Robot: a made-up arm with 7 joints. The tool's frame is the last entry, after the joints. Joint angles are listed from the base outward. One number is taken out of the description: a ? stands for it. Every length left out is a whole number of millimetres.
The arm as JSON. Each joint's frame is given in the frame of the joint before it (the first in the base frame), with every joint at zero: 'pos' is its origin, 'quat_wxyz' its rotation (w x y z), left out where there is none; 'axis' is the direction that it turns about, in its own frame. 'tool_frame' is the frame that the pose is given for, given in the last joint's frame.
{
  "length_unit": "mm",
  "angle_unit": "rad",
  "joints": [
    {
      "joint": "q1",
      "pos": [
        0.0,
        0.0,
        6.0
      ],
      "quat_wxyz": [
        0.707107,
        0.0,
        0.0,
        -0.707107
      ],
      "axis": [
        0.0,
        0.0,
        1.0
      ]
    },
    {
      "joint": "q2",
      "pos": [
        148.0,
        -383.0,
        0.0
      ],
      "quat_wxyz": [
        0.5,
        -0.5,
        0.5,
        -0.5
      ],
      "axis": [
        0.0,
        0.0,
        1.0
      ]
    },
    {
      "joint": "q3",
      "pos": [
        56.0,
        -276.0,
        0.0
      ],
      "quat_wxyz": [
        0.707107,
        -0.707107,
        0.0,
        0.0
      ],
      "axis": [
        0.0,
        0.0,
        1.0
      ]
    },
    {
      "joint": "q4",
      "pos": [
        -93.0,
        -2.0,
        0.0
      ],
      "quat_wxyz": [
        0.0,
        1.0,
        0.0,
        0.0
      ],
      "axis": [
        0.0,
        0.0,
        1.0
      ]
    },
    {
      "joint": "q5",
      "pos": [
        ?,
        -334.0,
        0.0
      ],
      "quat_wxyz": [
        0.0,
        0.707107,
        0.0,
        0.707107
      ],
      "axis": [
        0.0,
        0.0,
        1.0
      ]
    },
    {
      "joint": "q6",
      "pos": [
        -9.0,
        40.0,
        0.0
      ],
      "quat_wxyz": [
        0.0,
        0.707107,
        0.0,
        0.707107
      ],
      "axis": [
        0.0,
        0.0,
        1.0
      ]
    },
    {
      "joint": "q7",
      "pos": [
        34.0,
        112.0,
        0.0
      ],
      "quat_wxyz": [
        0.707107,
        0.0,
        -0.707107,
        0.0
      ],
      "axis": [
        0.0,
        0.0,
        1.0
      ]
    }
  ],
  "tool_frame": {
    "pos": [
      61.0,
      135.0,
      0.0
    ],
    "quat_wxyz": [
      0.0,
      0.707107,
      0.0,
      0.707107
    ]
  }
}
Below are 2 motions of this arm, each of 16 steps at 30 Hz.
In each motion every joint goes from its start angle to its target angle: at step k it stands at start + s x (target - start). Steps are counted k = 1, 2, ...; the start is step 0. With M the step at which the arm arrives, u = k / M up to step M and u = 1 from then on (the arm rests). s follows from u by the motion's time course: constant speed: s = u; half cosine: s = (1 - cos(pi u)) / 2; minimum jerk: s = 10 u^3 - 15 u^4 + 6 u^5.
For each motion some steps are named. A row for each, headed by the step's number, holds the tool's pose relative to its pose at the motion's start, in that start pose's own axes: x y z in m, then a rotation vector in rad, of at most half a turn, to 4 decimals.
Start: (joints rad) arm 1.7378 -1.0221 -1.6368 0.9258 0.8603 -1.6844 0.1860
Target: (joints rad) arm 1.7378 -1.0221 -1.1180 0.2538 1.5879 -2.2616 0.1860
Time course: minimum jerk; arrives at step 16
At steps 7, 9, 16:
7: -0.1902 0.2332 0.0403 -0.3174 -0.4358 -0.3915
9: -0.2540 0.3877 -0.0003 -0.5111 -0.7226 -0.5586
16: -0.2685 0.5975 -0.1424 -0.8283 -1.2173 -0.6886

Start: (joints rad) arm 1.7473 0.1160 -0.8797 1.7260 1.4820 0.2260 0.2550
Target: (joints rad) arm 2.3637 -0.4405 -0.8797 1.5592 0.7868 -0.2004 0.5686
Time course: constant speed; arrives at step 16
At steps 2, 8, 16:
2: -0.0779 0.0154 -0.0406 0.1418 -0.1119 -0.0807
8: -0.2614 0.0839 -0.2108 0.6198 -0.4447 -0.2396
16: -0.3736 0.2206 -0.4669 1.3665 -0.8026 -0.2452

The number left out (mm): 268.0
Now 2 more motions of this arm.
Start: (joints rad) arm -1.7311 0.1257 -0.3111 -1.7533 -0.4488 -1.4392 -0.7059
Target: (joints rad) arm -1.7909 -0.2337 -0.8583 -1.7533 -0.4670 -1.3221 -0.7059
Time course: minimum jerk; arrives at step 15
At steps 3, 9, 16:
3: 0.0069 -0.0080 -0.0111 -0.0171 -0.0335 0.0123
9: 0.0878 -0.0981 -0.0754 -0.2491 -0.3613 0.1424
16: 0.1246 -0.1424 -0.0688 -0.3976 -0.4996 0.2079

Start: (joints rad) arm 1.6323 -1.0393 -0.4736 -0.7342 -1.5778 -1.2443 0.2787
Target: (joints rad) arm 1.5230 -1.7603 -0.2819 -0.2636 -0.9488 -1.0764 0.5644
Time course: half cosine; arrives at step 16
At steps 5, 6, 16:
5: -0.0479 0.0495 -0.0045 -0.0466 -0.1554 -0.0765
6: -0.0648 0.0712 -0.0055 -0.0713 -0.2100 -0.1040
16: -0.1543 0.2908 0.0029 -0.3717 -0.4960 -0.2865

